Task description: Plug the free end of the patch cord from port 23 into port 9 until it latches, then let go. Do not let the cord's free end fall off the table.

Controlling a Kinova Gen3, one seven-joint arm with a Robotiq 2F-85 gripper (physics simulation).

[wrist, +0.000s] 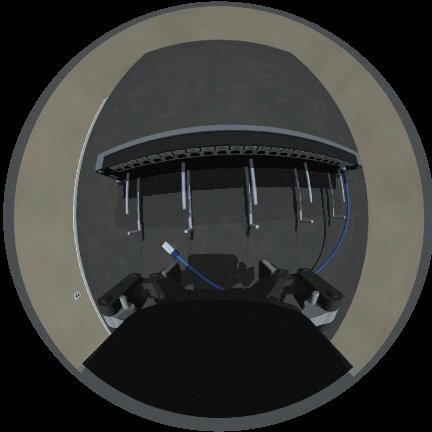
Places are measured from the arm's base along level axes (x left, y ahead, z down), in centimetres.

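Where they show: gripper, between the fingertips: [218, 271].
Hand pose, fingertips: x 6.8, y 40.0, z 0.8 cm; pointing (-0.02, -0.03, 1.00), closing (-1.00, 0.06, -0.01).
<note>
After its pixels a point has its place.
The patch panel [225, 138] {x 6.4, y 55.1, z 1.7 cm} spans the view with its row of ports along the lower edge; the port numbers are too small to read, so I cannot pick out port 9. The blue patch cord [348, 210] {x -16.9, y 47.5, z 3.8 cm} is plugged in near the panel's right end and curves down behind the right finger. Its free end, a clear plug [167, 247] {x 15.8, y 39.9, z 10.7 cm} with a blue boot, is apart from the panel, left of centre, beyond the left fingertip, pointing up-left. It appears to be down on the table. My gripper [218, 271] {x 6.8, y 40.0, z 0.8 cm} is wide open, with no plug between its fingertips.
Several pale cable-guide rods [254, 182] {x 2.0, y 50.7, z 6.0 cm} stick out below the panel, some with bent ends, between the ports and the gripper. The dark table [215, 82] {x 8.6, y 81.8, z 11.6 cm} extends behind the panel. A pale edge line [76, 200] {x 48.3, y 49.2, z 11.4 cm} runs down its left side. A small wall socket [77, 295] shows at left.
</note>
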